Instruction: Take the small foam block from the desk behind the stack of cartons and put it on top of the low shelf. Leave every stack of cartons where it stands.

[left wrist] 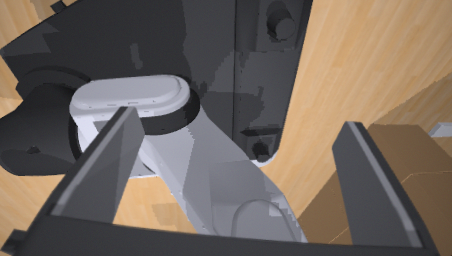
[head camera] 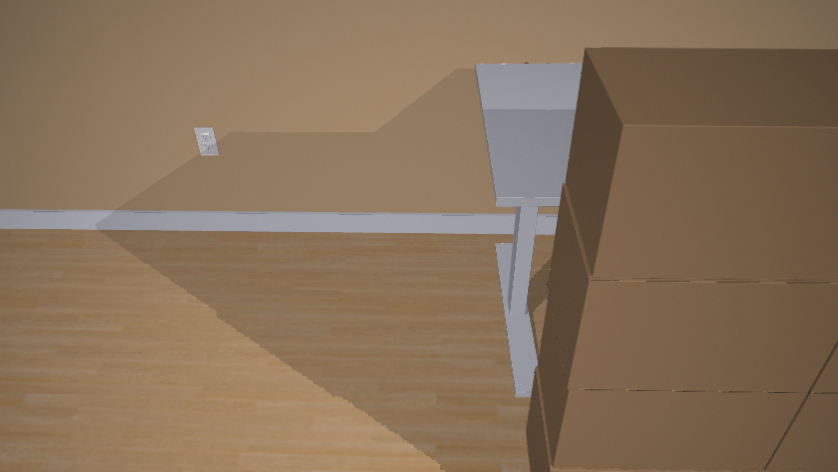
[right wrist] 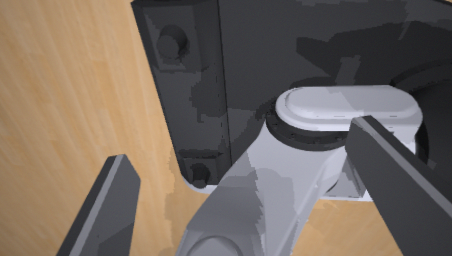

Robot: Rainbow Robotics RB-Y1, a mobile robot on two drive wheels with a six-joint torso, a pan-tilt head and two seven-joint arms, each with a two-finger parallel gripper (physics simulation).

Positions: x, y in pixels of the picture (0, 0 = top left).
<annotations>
My left gripper shows in the left wrist view [237, 127]; in the head camera view it is out of frame, in the right wrist view it is out of frame. My right gripper shows in the right wrist view [239, 150]; in the left wrist view it is out of frame, in the head camera view it is out of frame.
</annotations>
